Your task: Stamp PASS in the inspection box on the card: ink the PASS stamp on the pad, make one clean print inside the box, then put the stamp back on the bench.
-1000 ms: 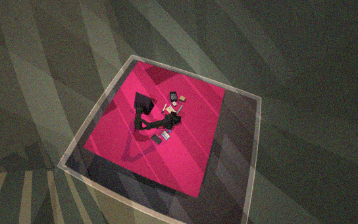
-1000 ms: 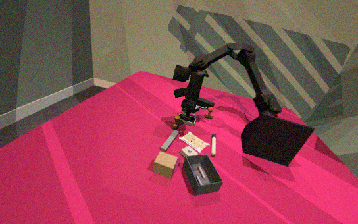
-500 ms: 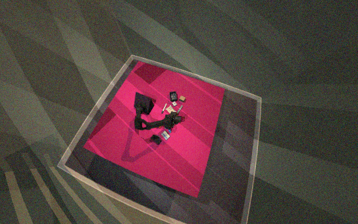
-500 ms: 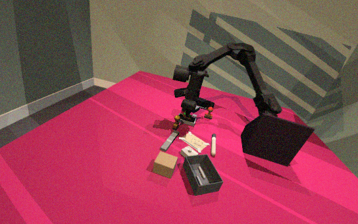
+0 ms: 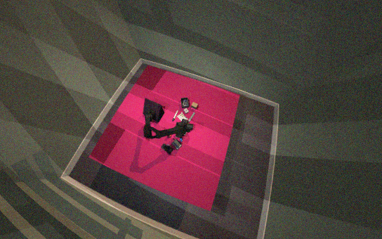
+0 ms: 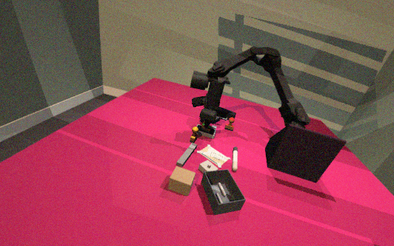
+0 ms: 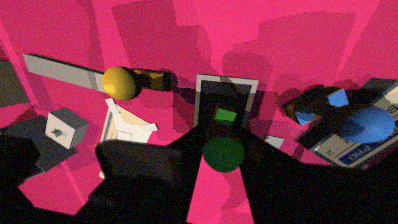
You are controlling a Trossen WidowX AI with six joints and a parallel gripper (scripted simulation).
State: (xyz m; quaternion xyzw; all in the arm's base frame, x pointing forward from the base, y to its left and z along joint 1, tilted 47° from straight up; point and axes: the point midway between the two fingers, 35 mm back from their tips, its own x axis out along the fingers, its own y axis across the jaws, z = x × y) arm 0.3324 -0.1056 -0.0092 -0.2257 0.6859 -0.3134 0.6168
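The dark ink pad lies 3 cm below my gripper tip. From my gripper tip the other things lie so: yellow-knobbed stamp (8 cm to the left, 4 cm ahead, 2 cm below); then blue-knobbed stamp (9 cm to the right, 2 cm below, 2 cm ahead); then green-topped stamp (right at my gripper tip).
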